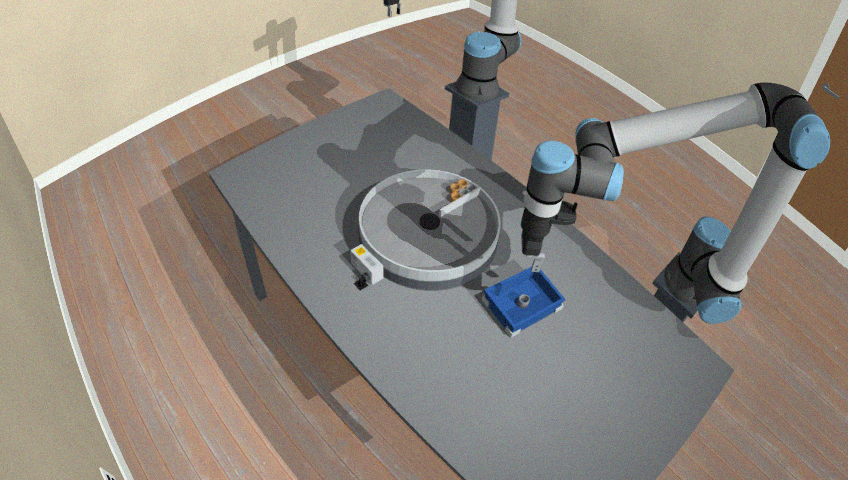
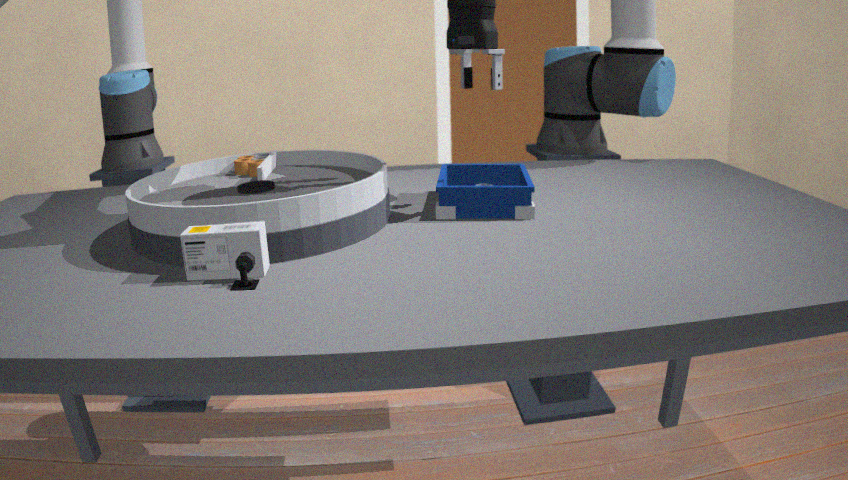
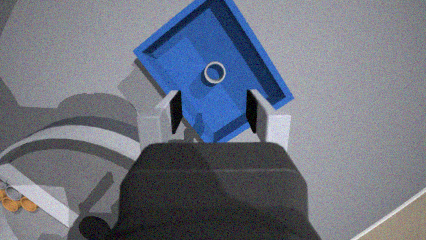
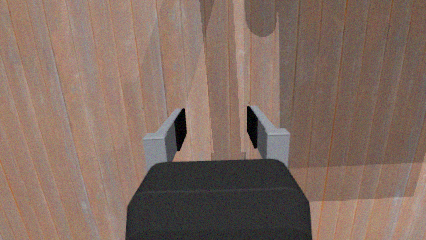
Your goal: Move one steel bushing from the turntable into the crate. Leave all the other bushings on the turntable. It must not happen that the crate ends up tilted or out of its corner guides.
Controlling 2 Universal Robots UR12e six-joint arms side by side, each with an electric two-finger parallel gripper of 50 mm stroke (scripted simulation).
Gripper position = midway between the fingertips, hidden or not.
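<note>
In image 1 I can see my left gripper (image 1: 534,261) and a blue crate (image 1: 542,293). Image 2 gives me the crate (image 2: 498,201) again, along with my left gripper (image 2: 481,88), and in image 3 there they are too, the gripper (image 3: 213,103) and the crate (image 3: 176,55). Image 4 is where I see my right gripper (image 4: 216,119); the blue crate is out of frame in image 4.
</note>
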